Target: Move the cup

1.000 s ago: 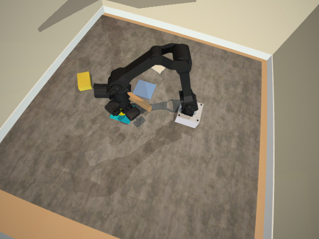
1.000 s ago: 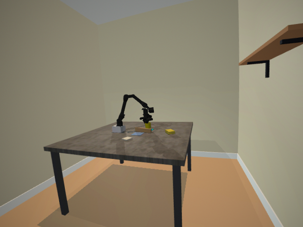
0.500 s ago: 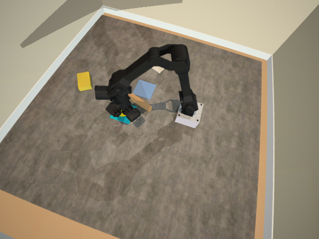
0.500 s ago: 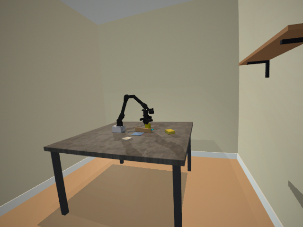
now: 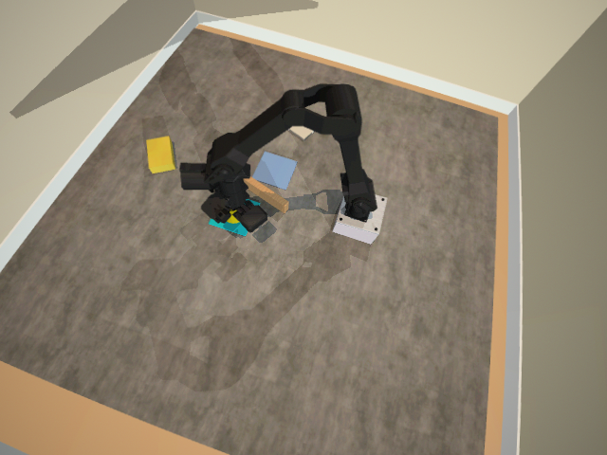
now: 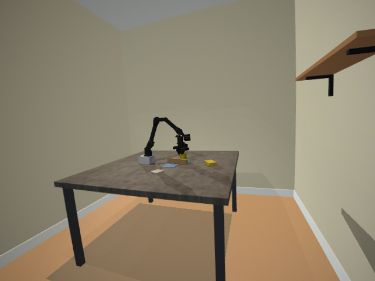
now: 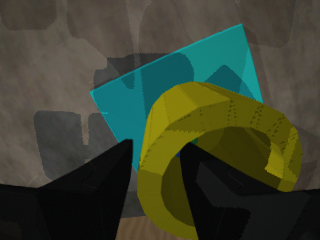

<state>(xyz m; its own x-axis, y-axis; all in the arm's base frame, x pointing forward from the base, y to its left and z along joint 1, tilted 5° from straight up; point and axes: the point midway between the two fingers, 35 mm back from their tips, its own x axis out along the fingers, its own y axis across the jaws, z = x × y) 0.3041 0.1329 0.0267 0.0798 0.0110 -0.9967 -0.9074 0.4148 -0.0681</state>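
Now: the yellow cup 2 cm ahead of my gripper tip, 1 cm to the right of it and 1 cm below it. The rest, counted from my gripper tip: cyan pad: 5 cm below, 3 cm ahead, 1 cm to the right; then wooden bar: 11 cm to the right, 3 cm below; then blue marble: 3 cm below, 2 cm to the right, 1 cm ahead.
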